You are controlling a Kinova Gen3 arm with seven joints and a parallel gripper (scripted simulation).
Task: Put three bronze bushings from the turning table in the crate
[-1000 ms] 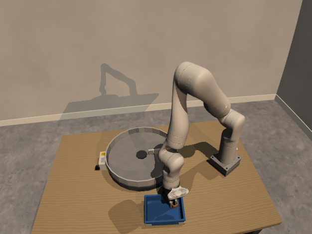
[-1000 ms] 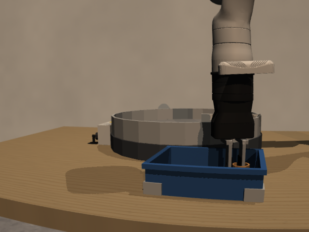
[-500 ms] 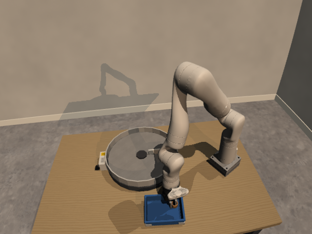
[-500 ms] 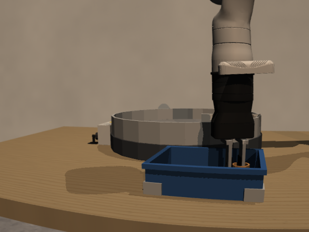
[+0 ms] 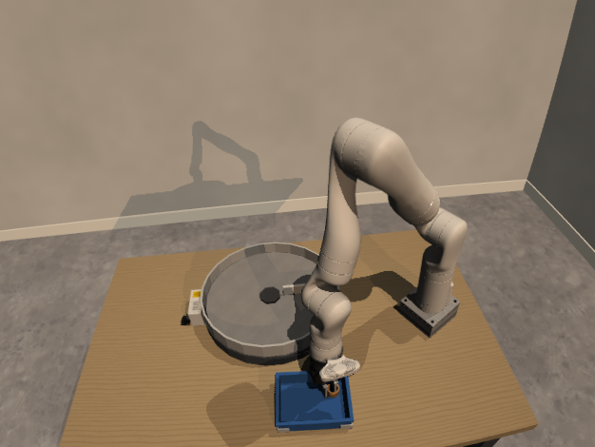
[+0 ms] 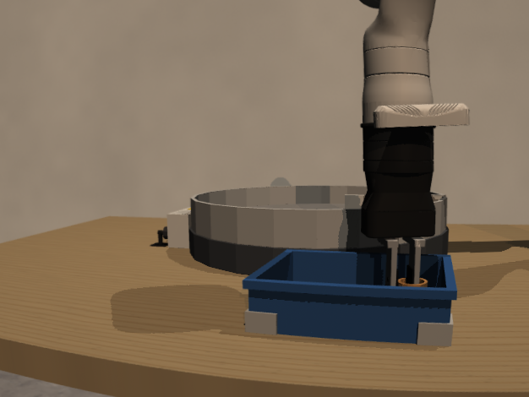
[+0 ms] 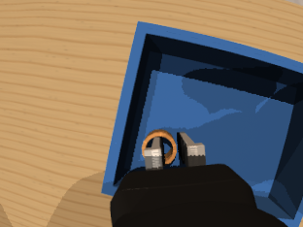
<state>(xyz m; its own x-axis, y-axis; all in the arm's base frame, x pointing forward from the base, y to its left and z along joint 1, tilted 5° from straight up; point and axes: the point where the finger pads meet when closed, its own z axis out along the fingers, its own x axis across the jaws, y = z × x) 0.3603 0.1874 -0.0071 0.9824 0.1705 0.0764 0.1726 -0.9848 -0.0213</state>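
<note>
The blue crate lies 5 cm ahead of my hand and 2 cm to the left of it. From my hand the other things lie so: round grey turning table: 11 cm ahead, 34 cm to the right, 2 cm above.
</note>
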